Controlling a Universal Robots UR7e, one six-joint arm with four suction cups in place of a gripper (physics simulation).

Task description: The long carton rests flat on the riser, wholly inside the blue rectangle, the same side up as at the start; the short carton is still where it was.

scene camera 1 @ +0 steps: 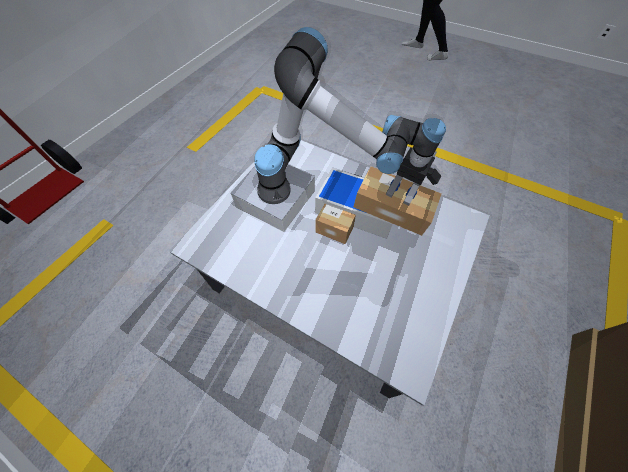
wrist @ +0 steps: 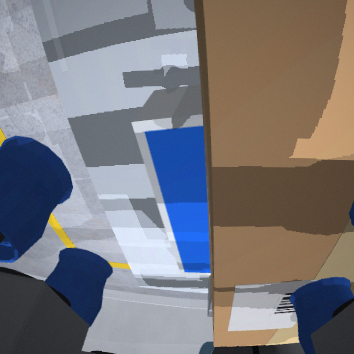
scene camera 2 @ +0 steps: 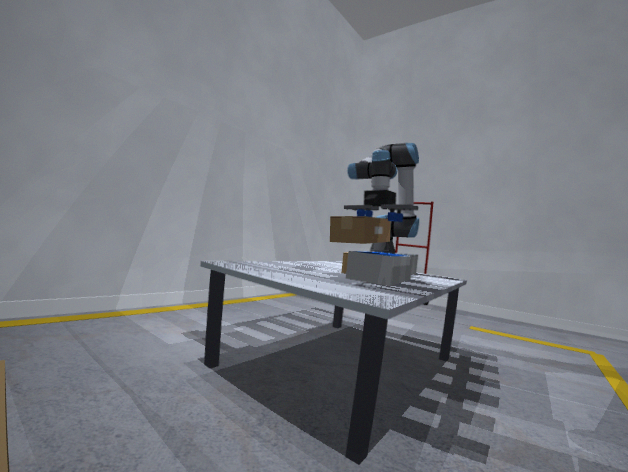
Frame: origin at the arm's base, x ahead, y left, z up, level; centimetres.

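Seen in the pictures: hand, tool point: [scene camera 1: 407, 181] [wrist: 197, 235] [scene camera 2: 379, 221]; arm's base, link origin: [scene camera 1: 274, 190].
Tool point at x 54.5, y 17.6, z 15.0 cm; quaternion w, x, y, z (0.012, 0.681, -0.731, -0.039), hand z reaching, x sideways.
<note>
Pixels of each thing's top centre, then the offset from my tool point to it. Level surfaces: height alone.
- long carton, top centre: [scene camera 1: 399, 190] [scene camera 2: 364, 214] dx -1.4, dy -8.0, dz +2.4 cm
- riser, top centre: [wrist: 226, 224] [scene camera 1: 360, 194] [scene camera 2: 383, 253] dx -17.5, dy -3.1, dz -13.9 cm
- white barcode label, top centre: [wrist: 270, 317] [scene camera 1: 390, 180] dx -6.3, dy -4.4, dz +2.0 cm
- blue rectangle, top centre: [wrist: 226, 224] [scene camera 1: 360, 194] [scene camera 2: 383, 253] dx -17.5, dy -3.1, dz -13.9 cm
- short carton, top centre: [scene camera 1: 335, 217] [scene camera 2: 358, 253] dx -22.8, dy -18.6, dz -15.5 cm
- white table, surface height: dz -25.9 cm
The long carton [scene camera 1: 378, 207] [scene camera 2: 355, 229] [wrist: 265, 120] hangs level from my gripper [scene camera 1: 402, 189] [scene camera 2: 379, 215], with a visible gap above the riser [scene camera 1: 373, 224] [scene camera 2: 373, 267] [wrist: 145, 150]. Two blue cups are on its top; the other two hang beyond its side in the wrist view. A white barcode label [wrist: 255, 312] is on its top. In scene camera 1 it covers the right part of the blue rectangle [scene camera 1: 340, 187] [scene camera 2: 375, 253] [wrist: 180, 180] and reaches past the riser's right end. The short carton [scene camera 1: 332, 228] [scene camera 2: 345, 262] stands on the table beside the riser's long side.
The arm's base stands in a grey open box [scene camera 1: 258, 212] on the white table [scene camera 1: 304, 304] [scene camera 2: 284, 276]. A red trolley [scene camera 1: 43, 196] is on the floor at the left, a person's legs [scene camera 1: 432, 25] show at the back, and a brown object [scene camera 1: 604, 406] is at the lower right.
</note>
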